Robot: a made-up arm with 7 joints.
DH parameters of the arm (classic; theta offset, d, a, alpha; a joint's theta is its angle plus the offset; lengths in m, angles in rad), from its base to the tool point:
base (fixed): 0 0 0 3.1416
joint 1: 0 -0.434 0 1.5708
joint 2: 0 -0.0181 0 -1.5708
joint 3: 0 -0.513 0 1.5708
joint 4: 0 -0.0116 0 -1.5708
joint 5: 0 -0.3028 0 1.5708
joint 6: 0 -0.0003 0 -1.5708
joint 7: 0 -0.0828 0 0
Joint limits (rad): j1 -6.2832..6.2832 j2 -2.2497..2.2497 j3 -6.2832..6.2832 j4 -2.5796..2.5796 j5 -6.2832..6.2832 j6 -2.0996..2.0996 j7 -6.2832..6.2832
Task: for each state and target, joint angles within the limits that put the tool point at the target. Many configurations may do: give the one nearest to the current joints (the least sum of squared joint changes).
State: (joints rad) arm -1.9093 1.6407 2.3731 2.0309 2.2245 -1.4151 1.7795
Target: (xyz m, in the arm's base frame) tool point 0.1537 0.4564 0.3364
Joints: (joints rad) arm -1.9039 2.0647 2.1000 1.8595 2.1419 -1.4609 1.7795
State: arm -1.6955 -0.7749 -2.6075 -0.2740 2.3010 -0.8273 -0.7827
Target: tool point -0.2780 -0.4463 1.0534
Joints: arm -1.1816 -0.4853 -2.3917 0.4442 2.4407 -1.1816 -0.7827
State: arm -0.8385 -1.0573 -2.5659 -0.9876 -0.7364 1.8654 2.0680
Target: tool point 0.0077 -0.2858 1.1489
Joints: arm -1.0255 -0.5215 -2.6031 -0.9262 -0.7064 1.6821 2.0680
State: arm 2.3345 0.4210 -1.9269 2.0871 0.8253 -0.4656 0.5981
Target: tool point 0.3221 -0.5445 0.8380
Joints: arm 1.5736 0.9681 -1.6124 1.1885 0.7463 -0.4067 0.5981
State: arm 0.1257 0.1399 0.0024 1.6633 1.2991 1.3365 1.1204
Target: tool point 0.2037 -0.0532 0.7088
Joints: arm -0.0279 -0.0576 -0.2003 2.3401 1.0894 1.3430 1.1204
